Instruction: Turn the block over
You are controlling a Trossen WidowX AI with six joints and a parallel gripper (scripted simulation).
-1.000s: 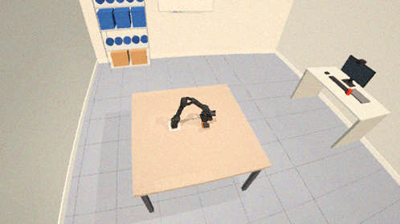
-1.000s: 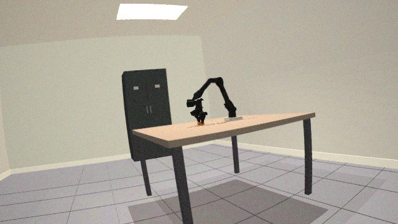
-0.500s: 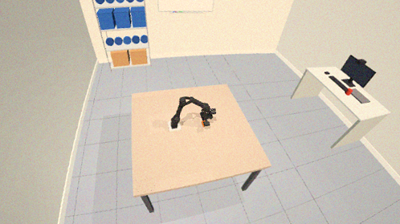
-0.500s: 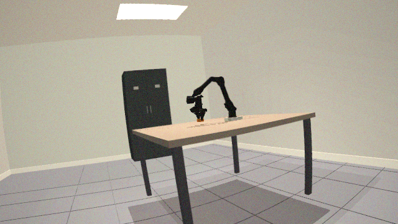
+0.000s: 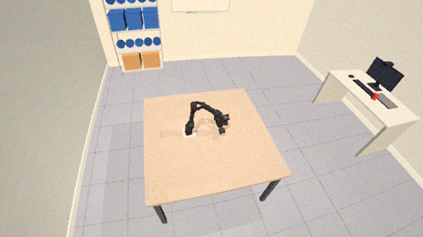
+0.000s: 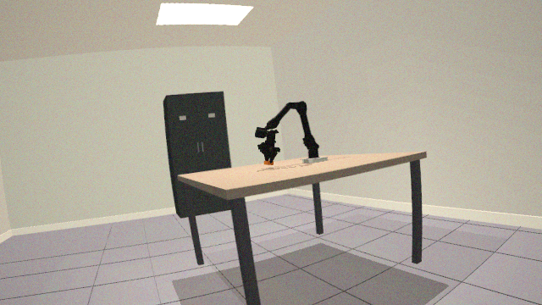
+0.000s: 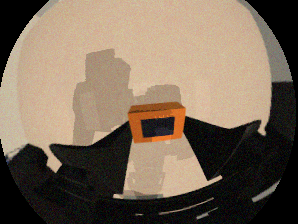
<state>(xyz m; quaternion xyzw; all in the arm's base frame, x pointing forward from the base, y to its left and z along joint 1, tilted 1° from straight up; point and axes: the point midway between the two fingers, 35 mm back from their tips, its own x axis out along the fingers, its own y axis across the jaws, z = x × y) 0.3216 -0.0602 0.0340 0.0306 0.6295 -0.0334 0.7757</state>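
Now: the orange block 1 cm above my gripper tip.
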